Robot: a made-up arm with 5 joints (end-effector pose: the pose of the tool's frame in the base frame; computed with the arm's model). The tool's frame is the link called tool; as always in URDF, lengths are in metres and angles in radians. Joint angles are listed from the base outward.
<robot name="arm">
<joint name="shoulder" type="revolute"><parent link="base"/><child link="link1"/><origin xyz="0.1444 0.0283 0.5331"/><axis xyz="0 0 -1"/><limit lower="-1.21" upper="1.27" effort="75" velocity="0.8"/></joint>
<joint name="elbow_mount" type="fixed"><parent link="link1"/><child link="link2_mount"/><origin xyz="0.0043 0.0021 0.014"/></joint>
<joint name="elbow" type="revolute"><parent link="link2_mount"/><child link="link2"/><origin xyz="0.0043 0.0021 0.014"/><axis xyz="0 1 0"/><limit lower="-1.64" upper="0.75" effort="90" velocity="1.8"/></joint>
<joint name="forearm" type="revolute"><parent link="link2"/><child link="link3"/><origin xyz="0.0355 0.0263 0.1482"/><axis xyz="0 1 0"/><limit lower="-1.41" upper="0.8" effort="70" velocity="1.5"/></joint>
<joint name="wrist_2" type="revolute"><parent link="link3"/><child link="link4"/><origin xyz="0.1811 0.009 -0.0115"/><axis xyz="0 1 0"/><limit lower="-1.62" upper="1.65" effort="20" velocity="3"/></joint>
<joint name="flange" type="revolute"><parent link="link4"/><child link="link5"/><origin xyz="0.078 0.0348 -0.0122"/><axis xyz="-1 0 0"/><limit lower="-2.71" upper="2.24" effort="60" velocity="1.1"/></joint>
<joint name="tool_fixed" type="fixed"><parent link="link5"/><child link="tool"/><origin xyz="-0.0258 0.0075 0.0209" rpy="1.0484 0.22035 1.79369"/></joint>
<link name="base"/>
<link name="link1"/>
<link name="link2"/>
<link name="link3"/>
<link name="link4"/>
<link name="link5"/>
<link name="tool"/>
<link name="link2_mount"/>
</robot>
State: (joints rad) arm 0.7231 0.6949 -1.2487 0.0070 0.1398
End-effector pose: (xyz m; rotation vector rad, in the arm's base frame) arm 0.4490 -0.1276 0.7712 0.2775 0.5905 0.7170
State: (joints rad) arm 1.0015 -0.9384 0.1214 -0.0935 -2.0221
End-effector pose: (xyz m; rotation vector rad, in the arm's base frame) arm 0.2347 -0.0159 0.8338 0.1401 -0.9940 2.0699
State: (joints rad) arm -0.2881 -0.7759 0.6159 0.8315 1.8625
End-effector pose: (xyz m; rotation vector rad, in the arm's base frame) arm 0.2484 0.1553 0.6569 -1.1765 2.3681 0.4444
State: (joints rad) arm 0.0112 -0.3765 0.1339 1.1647 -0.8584
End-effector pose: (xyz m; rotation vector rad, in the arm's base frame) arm 0.3480 0.0894 0.7070 1.9708 0.8234 1.2641
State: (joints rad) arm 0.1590 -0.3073 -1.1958 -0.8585 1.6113
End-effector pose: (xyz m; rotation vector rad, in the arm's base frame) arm 0.1581 0.1222 0.9443 -0.4631 -0.4512 -0.5437
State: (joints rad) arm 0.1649 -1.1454 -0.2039 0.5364 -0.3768
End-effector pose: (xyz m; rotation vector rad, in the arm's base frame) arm 0.1248 0.1062 0.8735 0.0876 0.1889 1.6540
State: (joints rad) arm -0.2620 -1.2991 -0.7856 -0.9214 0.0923
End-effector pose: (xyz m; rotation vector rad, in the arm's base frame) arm -0.1250 0.0427 0.7976 -1.2772 -1.5387 0.7704
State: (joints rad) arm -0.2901 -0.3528 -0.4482 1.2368 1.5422
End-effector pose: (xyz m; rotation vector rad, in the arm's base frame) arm 0.2745 0.1667 0.7951 -0.8268 2.1447 0.6379
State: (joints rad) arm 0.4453 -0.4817 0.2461 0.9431 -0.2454
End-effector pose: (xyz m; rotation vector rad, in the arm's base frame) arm 0.3545 0.0128 0.7136 1.5255 0.9797 1.0690
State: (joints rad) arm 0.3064 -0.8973 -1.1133 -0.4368 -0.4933
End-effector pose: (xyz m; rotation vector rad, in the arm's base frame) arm -0.0231 0.1558 0.8759 -1.4628 -0.6958 1.2539
